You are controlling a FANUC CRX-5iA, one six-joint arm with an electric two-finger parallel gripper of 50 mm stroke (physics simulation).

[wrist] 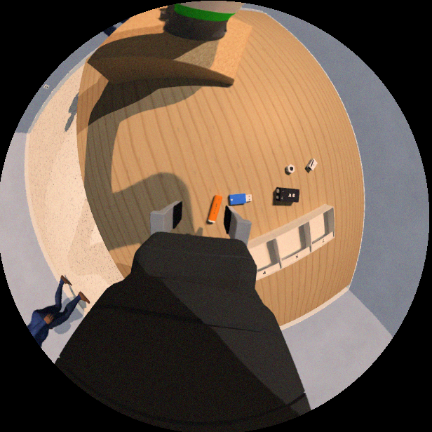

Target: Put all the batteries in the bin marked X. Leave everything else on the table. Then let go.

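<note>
My gripper (202, 212) is open and empty above the table. An orange cylinder (215, 209) with a silvery end, which looks like a battery, lies between the fingertips in this view, nearer the right one, on the table below. A black block battery (287, 195) marked 9V lies farther right, behind the tray. The pale tray (286, 261) has three compartments in a row at the right. The middle one, the bin marked X (290, 242), shows a bare floor. The gripper body hides part of the compartment marked P.
A blue USB stick (240, 199) lies just right of the orange cylinder. A small white piece with a dark centre (290, 169) and a small white block (312, 164) lie beyond the black battery. The robot's base (196, 26) stands on a wooden block at the top.
</note>
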